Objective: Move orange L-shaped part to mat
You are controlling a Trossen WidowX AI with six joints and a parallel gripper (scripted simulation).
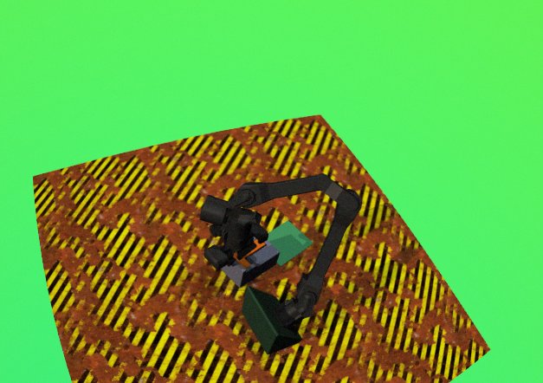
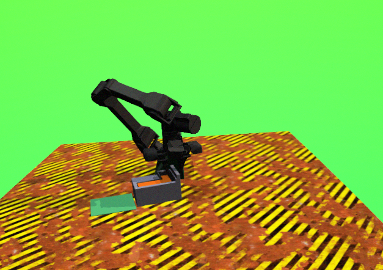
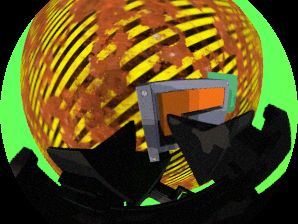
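Now: gripper tip 6 cm to the left of the orange L-shaped part, 2 cm above it and 1 cm short of it. Also, from my gripper tip: green mat (22 cm to the right, 9 cm below, 5 cm ahead).
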